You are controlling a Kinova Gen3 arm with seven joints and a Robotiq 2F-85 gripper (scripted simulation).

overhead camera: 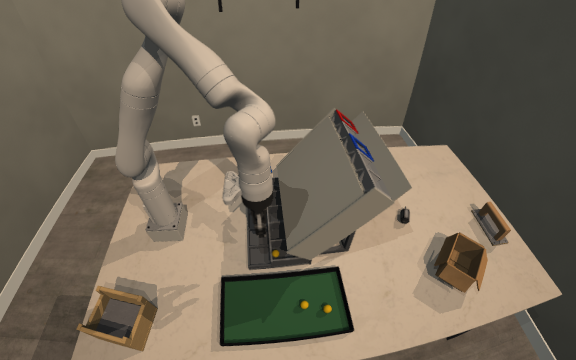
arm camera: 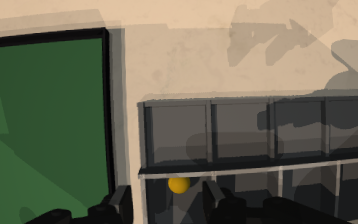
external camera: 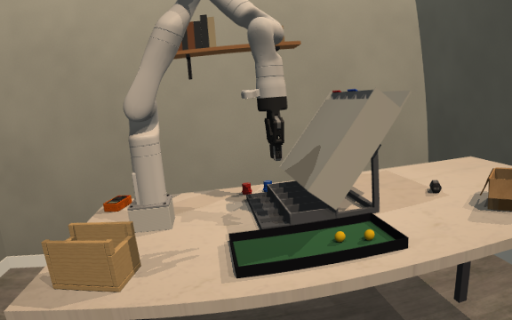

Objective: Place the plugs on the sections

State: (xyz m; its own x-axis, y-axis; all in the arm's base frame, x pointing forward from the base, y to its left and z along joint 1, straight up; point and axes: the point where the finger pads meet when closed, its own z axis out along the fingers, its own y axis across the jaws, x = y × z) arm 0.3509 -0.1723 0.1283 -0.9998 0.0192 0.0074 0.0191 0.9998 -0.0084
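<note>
Right now the green marble tray is 4 cm ahead of my hand, 17 cm to the right of it and 19 cm below it. Round my hand: black object 56 cm ahead, 10 cm to the left, 18 cm below; wooden crate 46 cm behind, 19 cm to the right, 15 cm below; grey slanted cover 17 cm ahead, 16 cm to the left, 1 cm above.
</note>
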